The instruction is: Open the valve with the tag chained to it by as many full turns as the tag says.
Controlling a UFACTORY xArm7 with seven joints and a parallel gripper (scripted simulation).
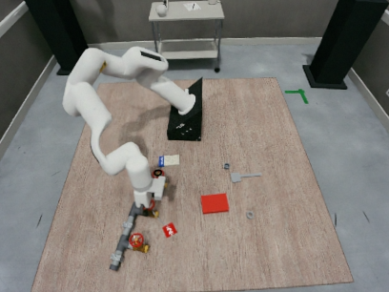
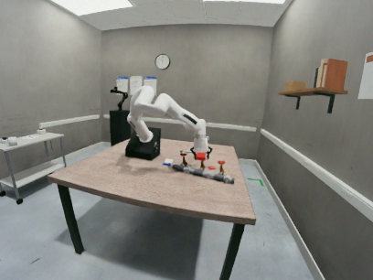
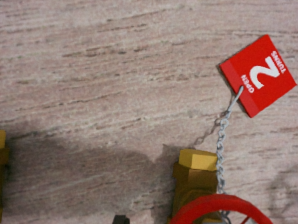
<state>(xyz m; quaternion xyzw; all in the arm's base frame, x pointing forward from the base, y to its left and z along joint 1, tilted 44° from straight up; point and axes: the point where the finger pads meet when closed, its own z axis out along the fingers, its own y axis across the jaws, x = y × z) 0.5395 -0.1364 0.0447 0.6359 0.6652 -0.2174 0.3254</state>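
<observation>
Now: hand 100 mm above the red square tag, 90 mm to the right of it and 70 mm short of it. The rest, counted from my hand: grey key-shaped tool (430 mm to the left, 210 mm behind, 100 mm below); white card (280 mm behind, 100 mm below, 50 mm to the left); red block (290 mm to the left, 90 mm below, 60 mm behind).
</observation>
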